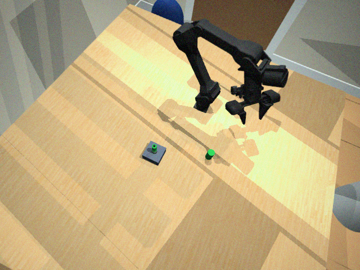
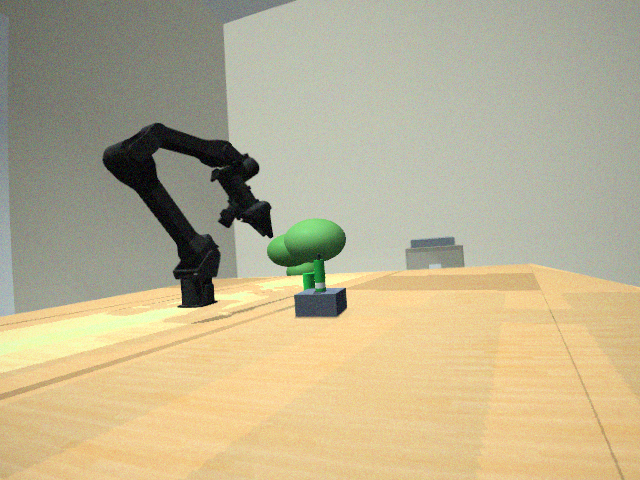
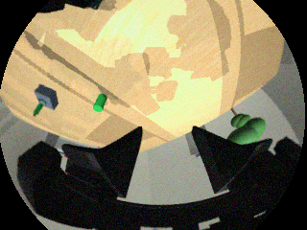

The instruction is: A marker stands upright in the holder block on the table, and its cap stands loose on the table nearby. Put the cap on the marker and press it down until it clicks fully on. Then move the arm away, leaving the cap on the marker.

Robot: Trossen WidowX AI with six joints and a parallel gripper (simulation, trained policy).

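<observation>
The green cap lies 14 cm ahead of my gripper tip, 9 cm to the right of it and 12 cm below it. From my gripper tip the other things lie so: green marker 24 cm ahead, 29 cm to the right, 7 cm below; grey-blue holder block 24 cm ahead, 29 cm to the right, 13 cm below.
</observation>
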